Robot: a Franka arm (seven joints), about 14 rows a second.
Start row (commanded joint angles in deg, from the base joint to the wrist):
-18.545 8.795 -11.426 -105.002 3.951 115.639 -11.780
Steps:
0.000 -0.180 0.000 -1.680 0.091 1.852 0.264
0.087 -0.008 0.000 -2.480 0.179 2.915 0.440
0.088 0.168 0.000 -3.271 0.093 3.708 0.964
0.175 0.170 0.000 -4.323 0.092 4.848 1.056
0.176 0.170 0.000 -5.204 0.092 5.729 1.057
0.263 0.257 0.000 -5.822 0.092 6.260 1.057
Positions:
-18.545 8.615 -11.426 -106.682 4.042 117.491 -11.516
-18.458 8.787 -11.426 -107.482 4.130 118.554 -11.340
-18.457 8.963 -11.426 -108.273 4.044 119.347 -10.816
-18.370 8.965 -11.426 -109.325 4.043 120.487 -10.724
-18.369 8.965 -11.426 -110.206 4.043 121.368 -10.723
-18.282 9.052 -11.426 -110.824 4.043 121.899 -10.723

